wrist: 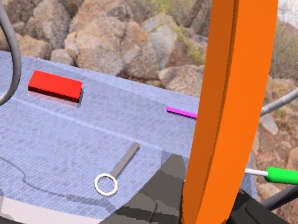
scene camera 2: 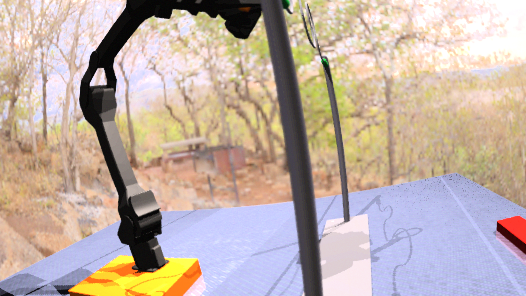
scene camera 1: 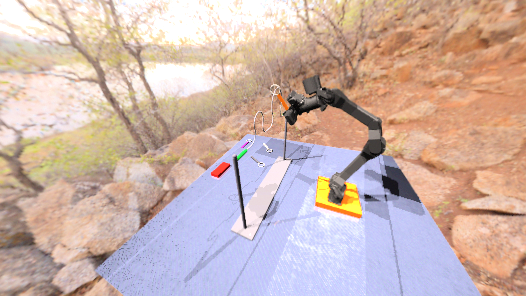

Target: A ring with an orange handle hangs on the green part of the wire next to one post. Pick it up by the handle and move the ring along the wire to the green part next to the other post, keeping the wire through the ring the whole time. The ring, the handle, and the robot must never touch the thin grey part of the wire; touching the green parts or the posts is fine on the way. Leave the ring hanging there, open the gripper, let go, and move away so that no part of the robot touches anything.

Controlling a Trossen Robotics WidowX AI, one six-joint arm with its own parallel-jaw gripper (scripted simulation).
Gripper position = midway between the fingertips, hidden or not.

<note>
I see my gripper (wrist: 184,166) and a red block (wrist: 51,85).
</note>
